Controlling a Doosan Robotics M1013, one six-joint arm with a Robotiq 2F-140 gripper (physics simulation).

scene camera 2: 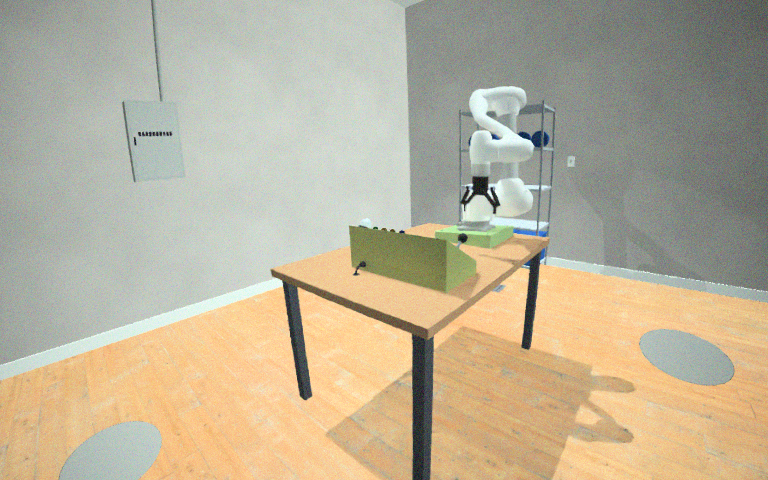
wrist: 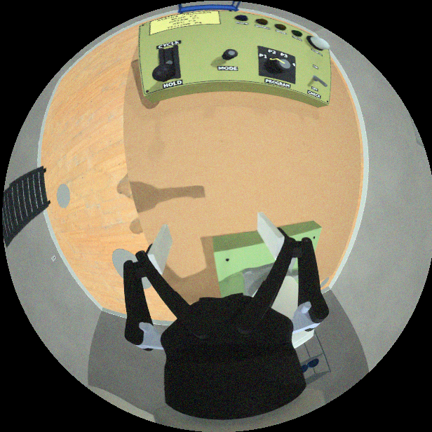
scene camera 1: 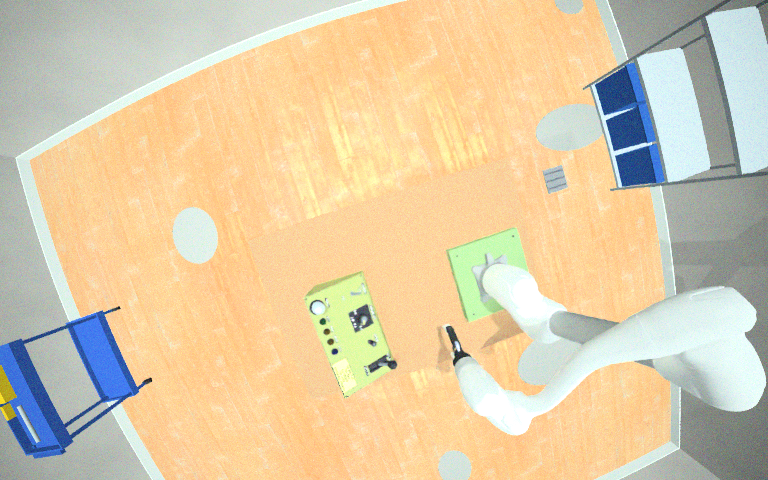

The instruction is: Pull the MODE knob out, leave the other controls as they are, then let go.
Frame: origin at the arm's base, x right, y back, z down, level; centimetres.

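Seen in the pictures: gripper, fingertip midpoint: [scene camera 2: 479, 219] [scene camera 1: 449, 339]; arm's base, link origin: [scene camera 2: 476, 228] [scene camera 1: 493, 278].
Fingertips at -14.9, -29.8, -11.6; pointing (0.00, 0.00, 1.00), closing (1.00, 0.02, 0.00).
Observation:
Offsets run from my fingertips to a thing's top centre, as dx, dy, dz. "pt": to the spot under its first point.
The MODE knob {+7.3, -32.5, +3.4} [scene camera 1: 372, 342] [wrist: 230, 54] is a small dark round knob with a grey top. It stands on the sloped face of the green control panel [scene camera 1: 356, 294] [scene camera 2: 396, 257] [wrist: 200, 40], between the lever and the PROGRAM dial. In scene camera 2 the panel's back hides it. My gripper [scene camera 2: 480, 210] [wrist: 213, 227] is open with nothing between its fingers. It hangs above the table, between the panel and the arm's base, well apart from the knob.
Beside the knob are the black CYCLE/HOLD lever {-4.8, -30.4, +1.1} [scene camera 1: 382, 363] [scene camera 2: 462, 238] [wrist: 162, 72], the PROGRAM dial {+19.3, -33.2, +3.9} [scene camera 1: 361, 319] [wrist: 280, 65], the CHECK switch [wrist: 320, 81], a white dome button {pt +33.6, -46.5, -4.8} [scene camera 1: 317, 307] [wrist: 318, 43] and several small coloured ones. The arm stands on a green base plate [scene camera 1: 461, 283] [scene camera 2: 478, 240] [wrist: 300, 232].

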